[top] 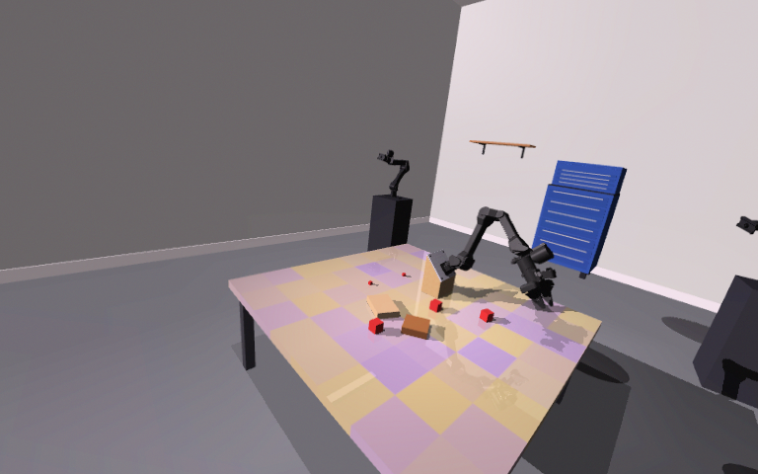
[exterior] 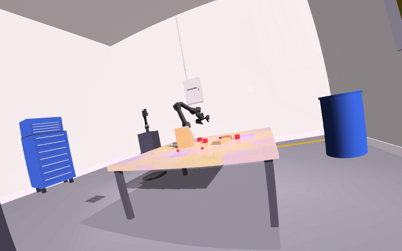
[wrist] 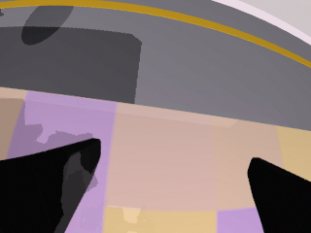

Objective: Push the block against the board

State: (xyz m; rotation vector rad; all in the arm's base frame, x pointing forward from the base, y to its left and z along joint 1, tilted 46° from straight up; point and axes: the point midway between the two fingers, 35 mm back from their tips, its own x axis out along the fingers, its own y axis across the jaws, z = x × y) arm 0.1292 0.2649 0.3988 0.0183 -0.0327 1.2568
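Now: the orange square block 40 cm to the right of my gripper tip, 25 cm ahead of it and 17 cm below it. The rest, counted from my gripper tip: light tan board 59 cm to the right, 23 cm ahead, 17 cm below.
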